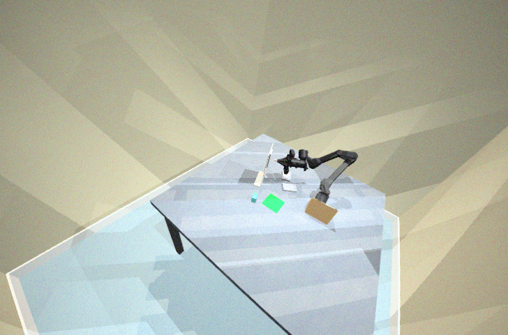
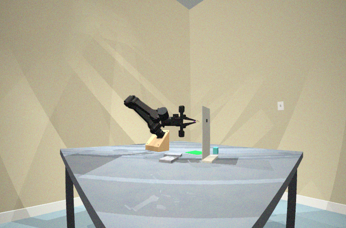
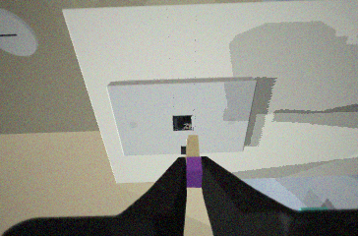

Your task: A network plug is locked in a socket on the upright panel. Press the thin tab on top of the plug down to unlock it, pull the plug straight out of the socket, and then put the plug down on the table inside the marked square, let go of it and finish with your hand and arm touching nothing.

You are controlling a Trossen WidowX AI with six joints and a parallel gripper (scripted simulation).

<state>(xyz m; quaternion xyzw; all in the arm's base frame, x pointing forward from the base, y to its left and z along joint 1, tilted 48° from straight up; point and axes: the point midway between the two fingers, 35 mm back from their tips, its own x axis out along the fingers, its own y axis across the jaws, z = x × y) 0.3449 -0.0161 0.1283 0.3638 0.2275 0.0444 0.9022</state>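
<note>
My gripper tip is now 10 cm past the green marked square, 17 cm to the right of it and 22 cm above it. The rest, counted from my gripper tip: grey upright panel: 7 cm ahead, 2 cm to the left, 8 cm below; then purple plug: right at my gripper tip.
</note>
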